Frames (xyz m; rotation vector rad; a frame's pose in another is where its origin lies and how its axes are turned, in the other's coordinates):
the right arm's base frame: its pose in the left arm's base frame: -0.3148 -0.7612 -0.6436 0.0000 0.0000 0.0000
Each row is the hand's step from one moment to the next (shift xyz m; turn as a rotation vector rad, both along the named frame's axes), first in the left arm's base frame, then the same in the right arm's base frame.
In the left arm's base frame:
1: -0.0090 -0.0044 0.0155 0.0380 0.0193 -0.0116
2: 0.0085 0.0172 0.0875 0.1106 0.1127 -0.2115
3: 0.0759 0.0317 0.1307 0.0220 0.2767 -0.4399
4: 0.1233 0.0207 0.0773 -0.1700 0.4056 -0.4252
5: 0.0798 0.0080 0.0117 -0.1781 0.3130 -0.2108
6: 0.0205 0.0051 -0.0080 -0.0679 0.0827 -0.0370
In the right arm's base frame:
1: -0.0090 -0.0044 0.0155 0.0380 0.0193 -0.0116
2: 0.0085 0.0172 0.0875 0.1106 0.1127 -0.2115
3: 0.0759 0.0317 0.1307 0.0220 0.2767 -0.4399
4: 0.1233 0.0207 0.0773 -0.1700 0.4056 -0.4252
5: 0.0798 0.0080 0.0117 -0.1781 0.3130 -0.2108
6: 0.0205 0.0051 -0.0080 -0.0679 0.0827 -0.0370

